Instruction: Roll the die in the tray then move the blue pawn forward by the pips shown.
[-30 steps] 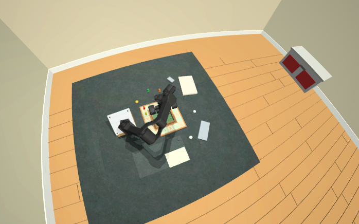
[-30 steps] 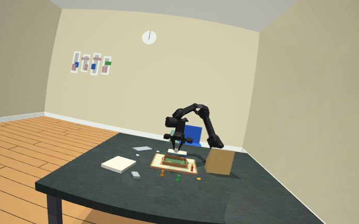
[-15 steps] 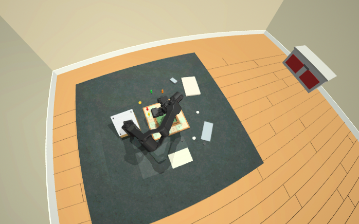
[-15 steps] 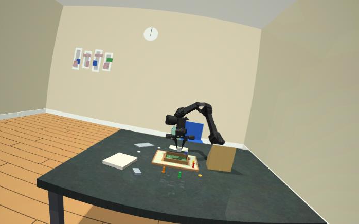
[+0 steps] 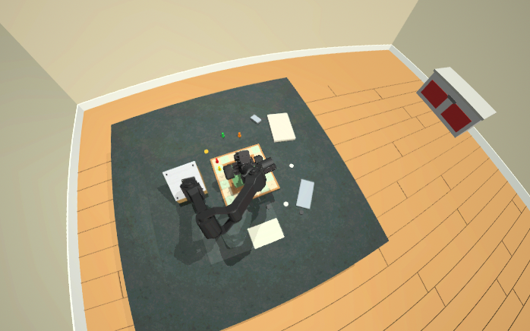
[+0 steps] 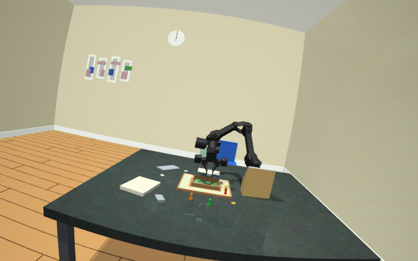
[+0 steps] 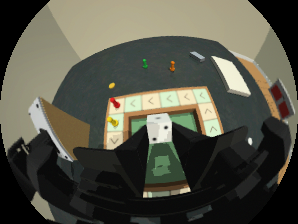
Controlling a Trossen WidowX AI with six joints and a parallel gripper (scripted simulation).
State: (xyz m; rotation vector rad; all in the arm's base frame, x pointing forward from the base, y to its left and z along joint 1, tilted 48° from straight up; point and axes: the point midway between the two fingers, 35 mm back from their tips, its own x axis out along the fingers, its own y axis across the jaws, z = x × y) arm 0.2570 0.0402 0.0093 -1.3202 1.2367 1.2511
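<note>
Right now my gripper tip is right at the white die. The rest, counted from my gripper tip: red pawn 100 mm behind, 80 mm to the left, 60 mm below; then yellow pawn 100 mm behind, 30 mm to the left, 60 mm below; then green tray 10 mm ahead, 30 mm to the right, 80 mm below.
</note>
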